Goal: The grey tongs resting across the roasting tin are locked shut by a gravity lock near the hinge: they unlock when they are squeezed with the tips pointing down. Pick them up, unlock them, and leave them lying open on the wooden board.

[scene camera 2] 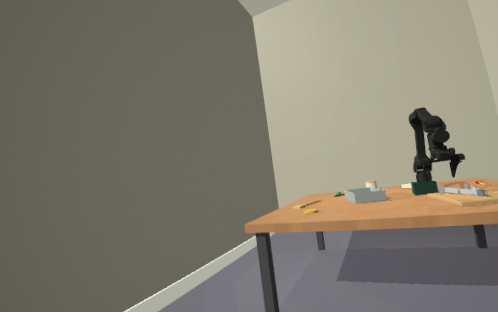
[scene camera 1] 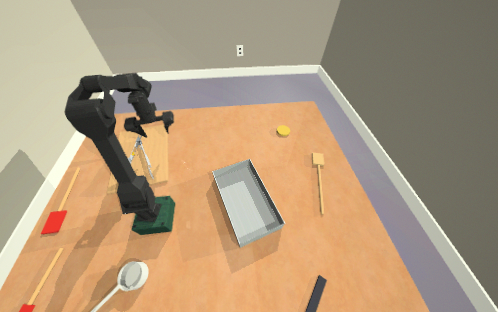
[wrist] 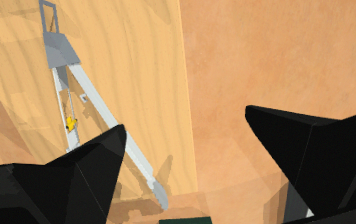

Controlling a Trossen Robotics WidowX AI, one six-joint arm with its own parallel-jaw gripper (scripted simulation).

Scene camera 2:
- my gripper
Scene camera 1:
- my gripper
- wooden board
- grey roasting tin
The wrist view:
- my gripper
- wooden board
